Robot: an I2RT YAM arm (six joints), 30 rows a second.
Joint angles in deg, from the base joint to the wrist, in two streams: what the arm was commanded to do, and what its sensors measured. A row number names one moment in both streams.
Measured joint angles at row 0: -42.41, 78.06, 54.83, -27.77, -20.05, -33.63
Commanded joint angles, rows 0 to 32: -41.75, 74.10, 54.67, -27.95, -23.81, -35.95; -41.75, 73.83, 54.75, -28.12, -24.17, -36.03; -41.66, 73.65, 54.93, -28.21, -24.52, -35.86; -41.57, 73.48, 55.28, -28.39, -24.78, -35.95; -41.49, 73.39, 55.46, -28.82, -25.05, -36.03; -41.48, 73.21, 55.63, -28.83, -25.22, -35.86; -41.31, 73.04, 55.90, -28.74, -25.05, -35.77; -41.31, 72.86, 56.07, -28.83, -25.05, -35.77; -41.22, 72.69, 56.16, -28.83, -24.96, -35.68; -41.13, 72.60, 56.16, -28.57, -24.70, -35.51; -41.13, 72.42, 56.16, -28.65, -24.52, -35.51; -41.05, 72.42, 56.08, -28.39, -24.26, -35.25; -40.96, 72.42, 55.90, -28.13, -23.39, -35.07; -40.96, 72.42, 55.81, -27.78, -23.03, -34.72; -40.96, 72.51, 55.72, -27.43, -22.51, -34.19; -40.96, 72.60, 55.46, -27.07, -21.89, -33.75; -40.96, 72.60, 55.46, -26.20, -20.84, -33.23; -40.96, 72.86, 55.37, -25.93, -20.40, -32.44; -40.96, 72.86, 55.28, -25.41, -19.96, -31.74; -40.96, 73.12, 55.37, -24.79, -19.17, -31.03; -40.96, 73.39, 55.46, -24.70, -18.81, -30.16; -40.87, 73.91, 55.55, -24.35, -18.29, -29.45; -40.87, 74.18, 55.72, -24.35, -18.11, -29.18; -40.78, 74.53, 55.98, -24.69, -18.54, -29.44; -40.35, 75.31, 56.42, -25.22, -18.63, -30.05; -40.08, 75.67, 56.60, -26.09, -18.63, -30.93; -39.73, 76.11, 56.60, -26.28, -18.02, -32.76; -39.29, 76.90, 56.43, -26.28, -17.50, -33.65; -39.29, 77.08, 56.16, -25.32, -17.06, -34.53; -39.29, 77.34, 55.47, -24.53, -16.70, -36.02; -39.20, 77.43, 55.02, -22.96, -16.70, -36.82; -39.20, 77.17, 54.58, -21.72, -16.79, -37.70; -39.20, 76.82, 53.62, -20.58, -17.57, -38.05
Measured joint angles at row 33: -39.64, 77.41, 54.63, -26.02, -17.87, -33.95
